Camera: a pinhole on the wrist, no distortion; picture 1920 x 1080 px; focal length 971.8 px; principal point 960.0 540.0 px. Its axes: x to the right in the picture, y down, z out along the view. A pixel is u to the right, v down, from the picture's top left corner.
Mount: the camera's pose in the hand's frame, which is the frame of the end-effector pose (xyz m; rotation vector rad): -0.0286 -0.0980 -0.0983 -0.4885 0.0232 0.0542
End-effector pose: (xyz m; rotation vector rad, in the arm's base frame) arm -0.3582 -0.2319 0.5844 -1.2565 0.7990 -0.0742
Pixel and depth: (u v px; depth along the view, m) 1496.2 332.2 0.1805
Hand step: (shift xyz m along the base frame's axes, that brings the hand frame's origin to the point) 0.1137 0.0122 0.0060
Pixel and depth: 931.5 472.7 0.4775
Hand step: 0.1324 0.3267 -0.0376
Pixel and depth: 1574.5 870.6 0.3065
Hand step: 0.1317 0.0704 -0.1976
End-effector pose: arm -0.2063 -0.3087 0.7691 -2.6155 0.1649 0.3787
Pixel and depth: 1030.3 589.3 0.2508
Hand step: -0.0418 0.0291 -0.1099
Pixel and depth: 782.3 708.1 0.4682
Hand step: -0.2100 -0.0240 -0.2876
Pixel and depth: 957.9 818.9 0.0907
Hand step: -0.0150 0.0150 0.0490
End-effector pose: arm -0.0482 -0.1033 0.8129 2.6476 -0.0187 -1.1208
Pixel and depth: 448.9 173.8 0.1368
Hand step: -0.1097 0.0790 0.0145
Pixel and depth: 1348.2 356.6 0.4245
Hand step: -0.1096 -0.1275 -0.3006
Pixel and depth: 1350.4 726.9 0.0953
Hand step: 0.0205 0.0387 0.0007
